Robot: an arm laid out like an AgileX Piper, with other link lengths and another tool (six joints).
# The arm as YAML. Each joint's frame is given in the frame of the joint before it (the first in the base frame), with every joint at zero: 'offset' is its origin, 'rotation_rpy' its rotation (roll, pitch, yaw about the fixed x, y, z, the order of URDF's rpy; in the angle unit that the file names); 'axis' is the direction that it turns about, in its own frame. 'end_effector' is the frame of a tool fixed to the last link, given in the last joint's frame.
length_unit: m
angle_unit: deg
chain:
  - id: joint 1
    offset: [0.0, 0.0, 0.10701]
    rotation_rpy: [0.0, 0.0, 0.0]
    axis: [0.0, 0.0, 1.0]
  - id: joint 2
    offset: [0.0, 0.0, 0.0]
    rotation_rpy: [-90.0, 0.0, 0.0]
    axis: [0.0, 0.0, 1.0]
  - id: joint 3
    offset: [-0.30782, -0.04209, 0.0]
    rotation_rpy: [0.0, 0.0, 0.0]
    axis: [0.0, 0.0, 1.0]
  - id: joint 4
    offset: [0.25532, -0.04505, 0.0]
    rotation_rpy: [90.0, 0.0, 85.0]
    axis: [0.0, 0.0, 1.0]
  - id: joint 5
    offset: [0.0, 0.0, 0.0]
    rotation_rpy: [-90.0, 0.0, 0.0]
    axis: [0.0, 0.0, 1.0]
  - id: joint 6
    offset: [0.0, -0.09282, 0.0]
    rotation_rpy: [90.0, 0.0, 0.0]
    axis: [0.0, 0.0, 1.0]
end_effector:
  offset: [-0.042, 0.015, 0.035]
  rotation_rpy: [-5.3, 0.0, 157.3]
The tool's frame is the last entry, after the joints.
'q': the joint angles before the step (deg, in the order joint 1, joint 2, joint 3, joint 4, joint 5, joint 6). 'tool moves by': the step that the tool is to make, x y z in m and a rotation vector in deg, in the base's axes. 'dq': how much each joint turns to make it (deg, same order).
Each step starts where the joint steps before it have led.
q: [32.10 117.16 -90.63 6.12 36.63 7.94]
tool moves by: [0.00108 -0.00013 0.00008 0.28 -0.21 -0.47]
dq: [0.00 0.08 -0.01 -0.18 -0.44 0.58]
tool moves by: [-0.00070 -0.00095 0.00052 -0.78 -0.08 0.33]
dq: [0.00 -0.17 -0.01 -0.78 0.53 0.00]
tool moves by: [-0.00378 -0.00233 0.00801 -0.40 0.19 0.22]
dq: [0.00 -1.18 0.00 -0.32 1.56 0.02]
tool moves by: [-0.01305 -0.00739 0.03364 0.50 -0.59 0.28]
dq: [0.00 -4.45 0.00 0.00 3.70 0.02]
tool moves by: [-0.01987 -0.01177 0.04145 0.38 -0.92 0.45]
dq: [0.00 -5.76 0.00 -0.26 4.80 -0.01]
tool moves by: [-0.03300 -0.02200 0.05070 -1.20 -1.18 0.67]
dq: [0.00 -7.96 0.00 -1.71 7.62 0.00]
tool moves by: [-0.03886 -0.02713 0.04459 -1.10 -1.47 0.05]
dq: [0.00 -8.30 0.54 -1.80 7.10 0.17]
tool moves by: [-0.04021 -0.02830 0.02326 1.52 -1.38 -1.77]
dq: [0.00 -8.92 5.05 -0.65 1.87 2.09]
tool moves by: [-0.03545 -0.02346 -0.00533 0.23 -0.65 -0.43]
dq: [0.00 -8.16 8.65 -0.42 -1.17 0.45]
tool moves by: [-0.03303 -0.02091 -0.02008 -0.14 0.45 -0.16]
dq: [0.00 -7.72 9.83 0.00 -1.65 0.20]
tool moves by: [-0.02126 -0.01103 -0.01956 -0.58 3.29 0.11]
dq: [0.00 -4.08 5.52 1.24 1.66 0.05]
